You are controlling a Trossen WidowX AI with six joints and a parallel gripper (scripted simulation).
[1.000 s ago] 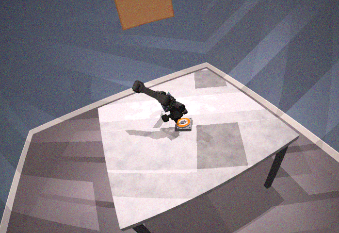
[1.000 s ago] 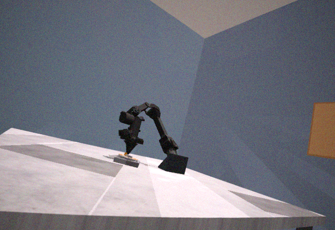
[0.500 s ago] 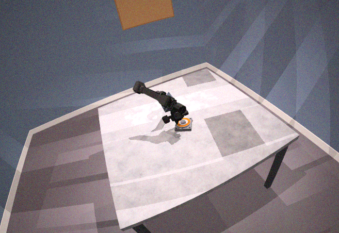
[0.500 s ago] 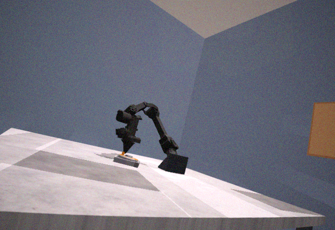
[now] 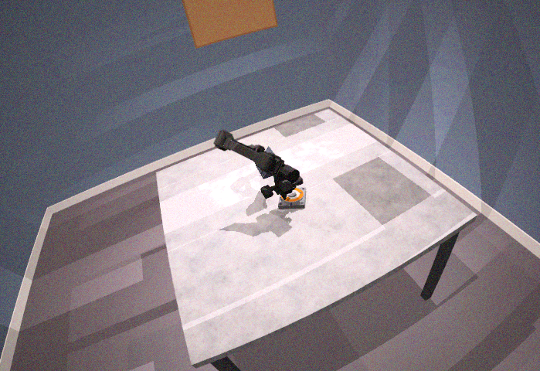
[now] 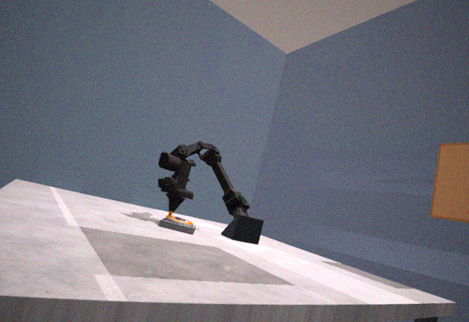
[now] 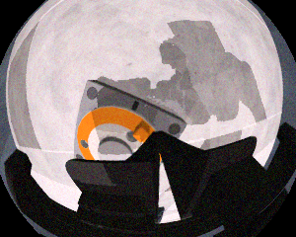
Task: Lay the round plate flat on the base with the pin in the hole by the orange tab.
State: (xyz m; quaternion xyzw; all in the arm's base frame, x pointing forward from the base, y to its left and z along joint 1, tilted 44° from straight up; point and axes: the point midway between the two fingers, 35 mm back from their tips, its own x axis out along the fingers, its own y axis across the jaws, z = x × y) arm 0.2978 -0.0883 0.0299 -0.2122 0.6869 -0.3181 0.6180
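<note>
The grey square base is 50 mm to the left of my gripper tip, 20 mm below it and 20 mm behind it.
</note>
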